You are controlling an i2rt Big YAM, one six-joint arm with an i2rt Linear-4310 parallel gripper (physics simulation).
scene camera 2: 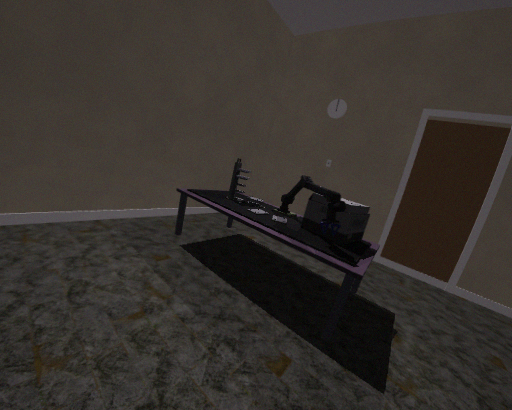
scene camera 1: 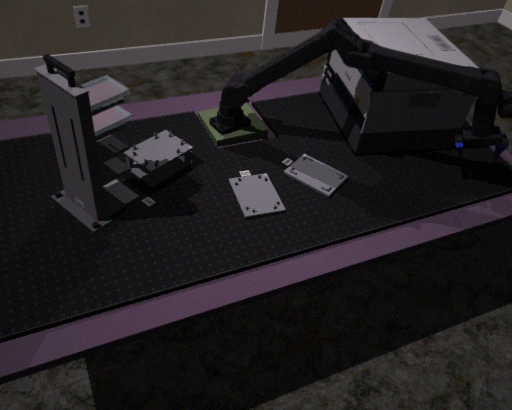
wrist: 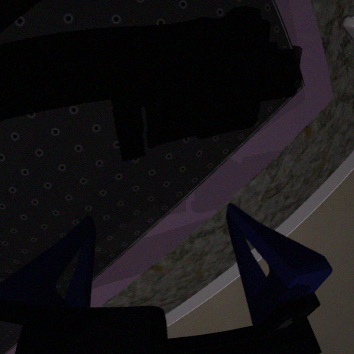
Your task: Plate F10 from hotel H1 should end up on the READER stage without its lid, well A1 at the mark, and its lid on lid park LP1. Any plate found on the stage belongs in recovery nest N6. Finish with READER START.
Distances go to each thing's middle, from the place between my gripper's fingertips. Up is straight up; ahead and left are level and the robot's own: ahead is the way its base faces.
Scene:
I see my gripper 380 mm past the plate reader (scene camera 1: 377, 112), 70 mm below it and 10 mm to the left of it.

